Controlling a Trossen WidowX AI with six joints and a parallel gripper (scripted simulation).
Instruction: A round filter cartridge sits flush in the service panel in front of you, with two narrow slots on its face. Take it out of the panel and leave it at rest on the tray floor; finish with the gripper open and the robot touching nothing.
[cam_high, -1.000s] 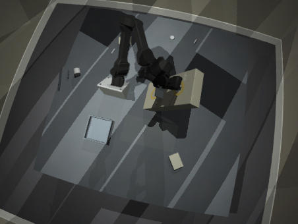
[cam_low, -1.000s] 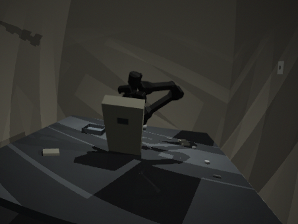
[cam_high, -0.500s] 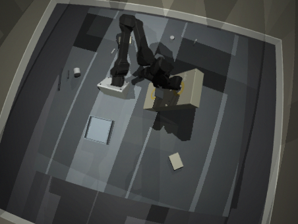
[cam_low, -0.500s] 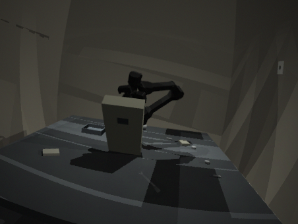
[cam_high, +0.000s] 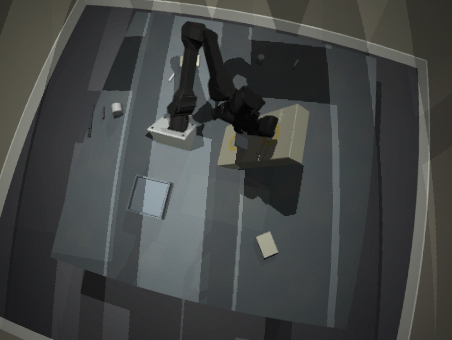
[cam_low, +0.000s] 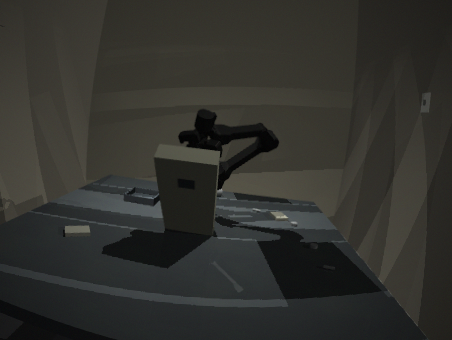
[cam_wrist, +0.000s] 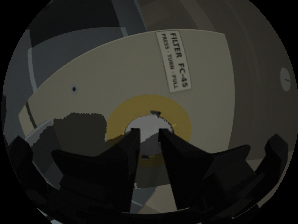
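Now: gripper tip 10 mm short of the round filter cartridge and 10 mm above it. Round my gripper tip: tray: 420 mm behind, 280 mm to the right, 230 mm below; then beige service panel: 40 mm behind, 80 mm below.
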